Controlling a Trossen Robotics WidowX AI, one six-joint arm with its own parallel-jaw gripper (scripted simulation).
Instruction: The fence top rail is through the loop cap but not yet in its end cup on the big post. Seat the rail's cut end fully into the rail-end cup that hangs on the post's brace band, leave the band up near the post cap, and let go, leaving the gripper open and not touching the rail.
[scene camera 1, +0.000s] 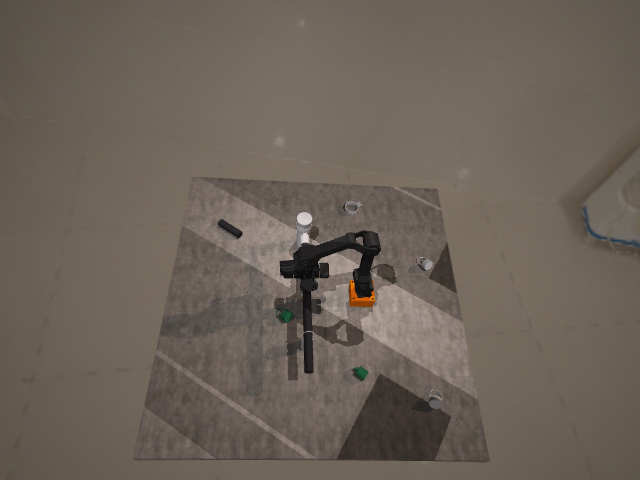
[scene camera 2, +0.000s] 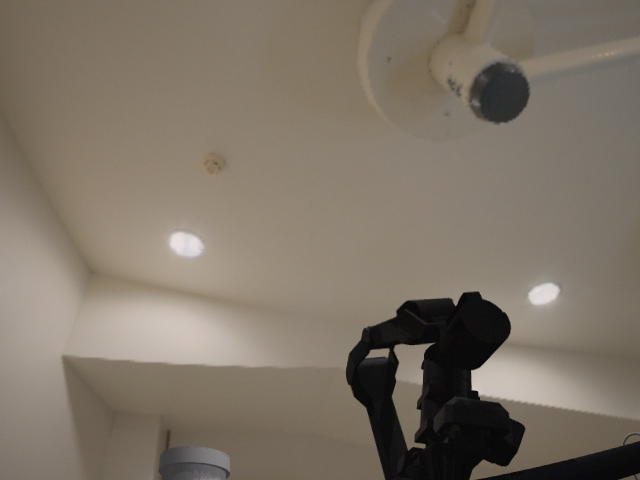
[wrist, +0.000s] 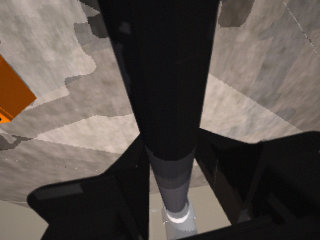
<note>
In view: the gripper (wrist: 164, 131) and a black top rail (scene camera 1: 307, 308).
The black top rail shows as well in the wrist view (wrist: 164, 60).
</note>
